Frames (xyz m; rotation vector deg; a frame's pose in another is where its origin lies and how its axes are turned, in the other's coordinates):
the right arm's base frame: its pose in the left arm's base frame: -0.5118 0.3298 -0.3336 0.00 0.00 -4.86
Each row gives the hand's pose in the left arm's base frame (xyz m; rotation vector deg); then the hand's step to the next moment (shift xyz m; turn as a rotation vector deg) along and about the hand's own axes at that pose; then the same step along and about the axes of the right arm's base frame.
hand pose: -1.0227 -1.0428 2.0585 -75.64 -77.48 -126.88
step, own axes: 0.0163 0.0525 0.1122 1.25 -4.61 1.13
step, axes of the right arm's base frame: 0.0804 0.0721 0.0629 -3.08 3.48 -1.56
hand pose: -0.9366 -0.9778 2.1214 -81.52 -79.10 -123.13
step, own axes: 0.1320 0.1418 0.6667 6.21 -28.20 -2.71
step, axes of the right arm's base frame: 0.3800 0.5245 0.2500 -23.26 12.87 -11.60
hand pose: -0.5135 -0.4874 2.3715 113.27 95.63 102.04
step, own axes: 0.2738 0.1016 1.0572 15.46 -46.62 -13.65
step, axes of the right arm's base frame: 0.6975 0.8378 -0.1208 -45.87 18.60 -12.21
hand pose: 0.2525 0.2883 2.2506 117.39 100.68 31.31
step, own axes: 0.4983 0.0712 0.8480 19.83 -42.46 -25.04
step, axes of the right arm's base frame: 0.5349 0.4982 -0.6619 -48.10 22.58 -0.16
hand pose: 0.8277 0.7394 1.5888 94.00 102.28 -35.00
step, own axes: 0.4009 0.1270 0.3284 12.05 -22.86 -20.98
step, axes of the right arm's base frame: 0.1550 0.0759 -0.5049 -27.49 18.30 4.14
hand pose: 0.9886 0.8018 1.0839 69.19 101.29 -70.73
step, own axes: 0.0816 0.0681 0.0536 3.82 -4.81 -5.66
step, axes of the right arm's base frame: 0.0361 -0.0131 -0.1127 -6.39 5.38 0.16
